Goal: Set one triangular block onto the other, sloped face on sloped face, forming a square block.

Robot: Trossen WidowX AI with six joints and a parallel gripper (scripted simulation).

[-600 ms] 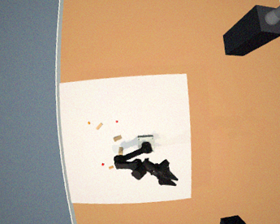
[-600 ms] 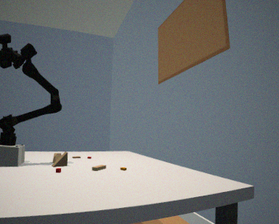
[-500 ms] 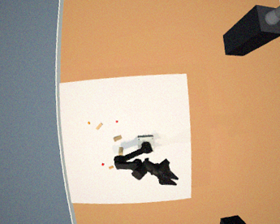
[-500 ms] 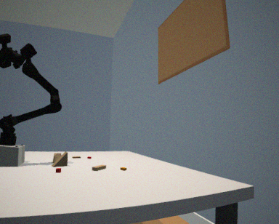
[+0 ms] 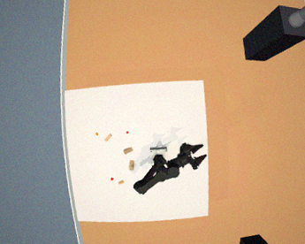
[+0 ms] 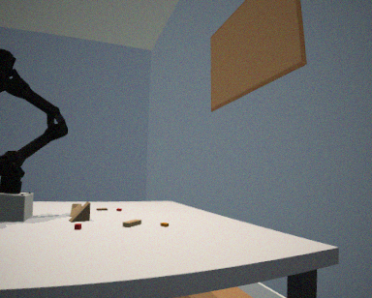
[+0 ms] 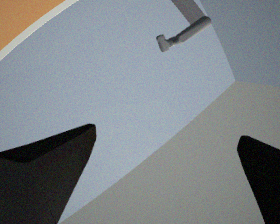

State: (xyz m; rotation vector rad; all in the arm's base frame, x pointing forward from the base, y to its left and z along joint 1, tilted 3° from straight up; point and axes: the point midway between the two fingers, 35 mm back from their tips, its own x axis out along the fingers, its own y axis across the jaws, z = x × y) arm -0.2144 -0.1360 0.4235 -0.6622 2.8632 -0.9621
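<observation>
My gripper tip is now 490 mm short of the red cube, 70 mm to the left of it and 530 mm above it. Round my gripper tip: tan piece 670 mm ahead, 30 mm to the right, 530 mm below; small orange piece 770 mm ahead, 60 mm to the right, 530 mm below.
</observation>
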